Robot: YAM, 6 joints.
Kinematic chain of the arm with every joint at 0, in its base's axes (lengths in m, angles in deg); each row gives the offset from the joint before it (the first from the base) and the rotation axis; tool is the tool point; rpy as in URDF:
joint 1: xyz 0 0 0.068 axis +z
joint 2: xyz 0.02 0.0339 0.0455 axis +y
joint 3: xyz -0.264 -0.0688 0 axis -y
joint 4: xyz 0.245 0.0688 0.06 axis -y
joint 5: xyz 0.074 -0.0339 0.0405 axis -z
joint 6: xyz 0.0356 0 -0.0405 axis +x
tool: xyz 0 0 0 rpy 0 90 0
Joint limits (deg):
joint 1: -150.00..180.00
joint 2: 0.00..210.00
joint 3: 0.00..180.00
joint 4: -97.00..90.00
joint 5: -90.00..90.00
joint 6: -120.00..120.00
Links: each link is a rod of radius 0.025 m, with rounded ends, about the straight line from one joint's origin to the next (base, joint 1, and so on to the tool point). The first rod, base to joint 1, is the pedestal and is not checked.
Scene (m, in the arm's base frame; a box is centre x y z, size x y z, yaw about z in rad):
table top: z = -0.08
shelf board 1: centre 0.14 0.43 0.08 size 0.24 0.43 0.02 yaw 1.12
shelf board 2: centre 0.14 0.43 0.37 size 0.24 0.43 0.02 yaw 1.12
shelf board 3: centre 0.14 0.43 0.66 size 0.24 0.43 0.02 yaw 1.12
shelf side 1: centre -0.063 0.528 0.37 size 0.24 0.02 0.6 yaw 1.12
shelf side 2: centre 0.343 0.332 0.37 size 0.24 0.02 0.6 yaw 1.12
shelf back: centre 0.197 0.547 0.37 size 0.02 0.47 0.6 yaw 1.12
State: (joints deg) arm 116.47 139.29 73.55 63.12 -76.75 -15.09
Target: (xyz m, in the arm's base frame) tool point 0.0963 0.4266 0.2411
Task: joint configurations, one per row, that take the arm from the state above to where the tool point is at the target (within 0.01 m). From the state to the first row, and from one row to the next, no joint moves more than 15 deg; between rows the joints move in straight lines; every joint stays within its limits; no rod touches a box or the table.
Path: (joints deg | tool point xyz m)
1: 114.63 126.27 60.05 60.84 -83.38 -21.61 | -0.2020 0.3558 0.1190
2: 112.79 113.24 46.55 58.56 -90.00 -28.13 | -0.1682 0.3084 0.1444
3: 101.90 102.09 39.85 64.31 -89.68 -23.78 | -0.1001 0.3025 0.1855
4: 91.00 90.95 33.15 70.06 -89.37 -19.44 | -0.0405 0.2777 0.2179
5: 80.11 79.80 26.45 75.82 -89.05 -15.09 | 0.0056 0.2392 0.2411
6: 78.26 89.51 38.04 73.71 -86.34 -15.09 | 0.0238 0.2891 0.2521
7: 76.41 99.23 49.64 71.61 -83.62 -15.09 | 0.0453 0.3379 0.2557
8: 74.56 108.94 61.23 69.50 -80.90 -15.09 | 0.0696 0.3842 0.2519
9: 72.71 118.66 72.82 67.39 -78.18 -15.09 | 0.0963 0.4266 0.2411

